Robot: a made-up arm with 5 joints. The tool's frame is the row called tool.
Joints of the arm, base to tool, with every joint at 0 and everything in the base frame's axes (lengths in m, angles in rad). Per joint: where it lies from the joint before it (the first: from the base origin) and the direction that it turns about. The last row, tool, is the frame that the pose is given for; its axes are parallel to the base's.
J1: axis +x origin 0 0 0.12
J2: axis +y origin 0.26 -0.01 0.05
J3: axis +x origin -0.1 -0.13 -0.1
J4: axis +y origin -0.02 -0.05 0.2
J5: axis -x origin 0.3 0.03 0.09
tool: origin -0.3 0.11 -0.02
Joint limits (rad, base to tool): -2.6..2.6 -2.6..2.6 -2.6..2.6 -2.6..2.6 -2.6..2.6
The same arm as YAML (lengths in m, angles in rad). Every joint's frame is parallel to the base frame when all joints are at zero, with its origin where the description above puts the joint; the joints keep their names.
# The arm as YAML. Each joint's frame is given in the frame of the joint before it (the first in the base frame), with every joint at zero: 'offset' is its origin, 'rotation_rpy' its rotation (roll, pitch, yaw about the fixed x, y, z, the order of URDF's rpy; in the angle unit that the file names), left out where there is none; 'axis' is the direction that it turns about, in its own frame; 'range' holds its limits. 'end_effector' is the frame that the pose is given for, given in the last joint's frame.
length_unit: m
angle_unit: rad
chain:
  - id: J1
    offset: [0.0, 0.0, 0.12]
    axis: "+x"
    range: [-2.6, 2.6]
  - id: J2
    offset: [0.26, -0.01, 0.05]
    axis: "+y"
    range: [-2.6, 2.6]
  - id: J3
    offset: [-0.1, -0.13, -0.1]
    axis: "+x"
    range: [-2.6, 2.6]
  - id: J4
    offset: [-0.02, -0.05, 0.2]
    axis: "+y"
    range: [-2.6, 2.6]
  - id: J5
    offset: [0.3, 0.03, 0.09]
    axis: "-x"
    range: [-2.6, 2.6]
end_effector:
  offset: [-0.3, 0.11, -0.02]

